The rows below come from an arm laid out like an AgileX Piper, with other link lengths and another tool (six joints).
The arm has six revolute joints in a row. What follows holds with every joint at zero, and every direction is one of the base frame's. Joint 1 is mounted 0.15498 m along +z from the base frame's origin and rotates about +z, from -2.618 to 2.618 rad. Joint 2 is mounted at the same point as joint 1 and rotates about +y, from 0 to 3.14 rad. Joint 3 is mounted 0.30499 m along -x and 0.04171 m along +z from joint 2 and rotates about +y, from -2.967 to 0 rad. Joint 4 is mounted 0.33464 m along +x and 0.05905 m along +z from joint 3 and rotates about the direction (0.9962, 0, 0.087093), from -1.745 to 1.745 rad. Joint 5 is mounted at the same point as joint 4 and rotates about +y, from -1.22 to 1.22 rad. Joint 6 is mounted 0.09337 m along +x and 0.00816 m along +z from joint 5 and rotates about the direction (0.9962, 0, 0.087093), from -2.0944 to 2.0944 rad. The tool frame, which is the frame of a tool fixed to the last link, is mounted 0.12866 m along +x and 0.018 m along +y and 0.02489 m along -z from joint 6; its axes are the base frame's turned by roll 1.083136, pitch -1.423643 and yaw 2.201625 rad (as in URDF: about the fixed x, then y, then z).
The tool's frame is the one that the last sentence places.
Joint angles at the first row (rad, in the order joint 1, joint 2, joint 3, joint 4, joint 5, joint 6):
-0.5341 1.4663 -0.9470 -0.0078 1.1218 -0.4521
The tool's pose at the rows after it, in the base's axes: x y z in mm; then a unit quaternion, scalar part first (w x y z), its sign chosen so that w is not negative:
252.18 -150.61 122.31 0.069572 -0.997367 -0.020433 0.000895
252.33 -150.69 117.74 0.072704 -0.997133 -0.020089 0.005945
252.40 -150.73 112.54 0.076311 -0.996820 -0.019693 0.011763
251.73 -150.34 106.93 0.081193 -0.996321 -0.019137 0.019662
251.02 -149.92 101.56 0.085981 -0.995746 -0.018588 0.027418
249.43 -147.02 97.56 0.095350 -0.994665 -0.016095 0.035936
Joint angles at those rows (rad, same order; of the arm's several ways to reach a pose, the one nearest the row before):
-0.5341 1.4831 -0.9470 -0.0078 1.1160 -0.4529
-0.5341 1.4982 -0.9470 -0.0079 1.1128 -0.4529
-0.5341 1.5155 -0.9470 -0.0078 1.1094 -0.4529
-0.5341 1.5345 -0.9470 -0.0079 1.1090 -0.4529
-0.5341 1.5531 -0.9473 -0.0079 1.1090 -0.4529
-0.5341 1.5686 -0.9473 0.0000 1.1181 -0.4529

